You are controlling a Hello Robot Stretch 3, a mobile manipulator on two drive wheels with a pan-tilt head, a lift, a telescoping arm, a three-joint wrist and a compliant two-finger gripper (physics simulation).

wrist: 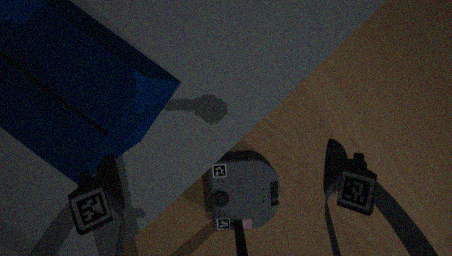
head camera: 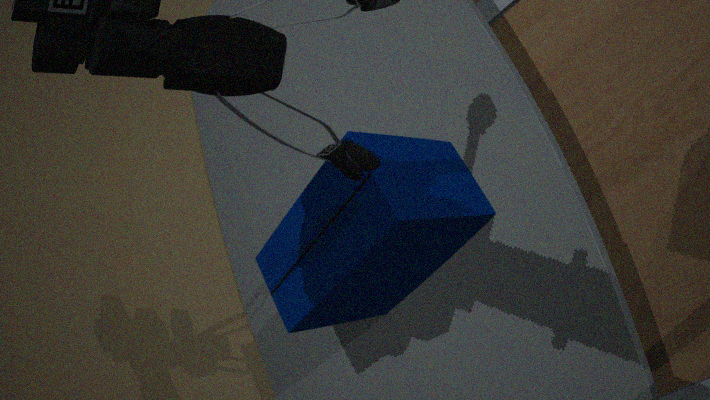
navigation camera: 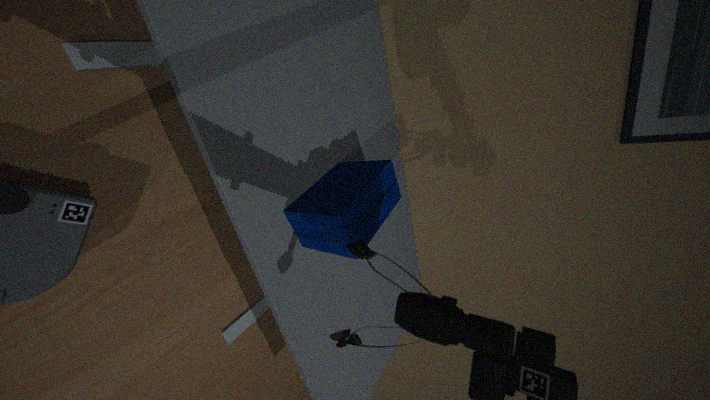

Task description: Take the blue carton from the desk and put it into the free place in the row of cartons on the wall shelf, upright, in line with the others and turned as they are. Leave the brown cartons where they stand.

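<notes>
The blue carton rests on the grey desk, set at an angle to its edges. A dark line runs along one face. My gripper is open, with nothing between its fingers. One fingertip overlaps the carton's end in all three views; whether it touches is not clear. The other finger is well off to the side. In the wrist view most of the carton is beyond the left finger. The wall shelf and brown cartons do not show.
A tan wall rises along the desk's far side, with a dark-framed panel on it. The wooden floor lies on the near side. My base stands there. Arm shadows cross the desk.
</notes>
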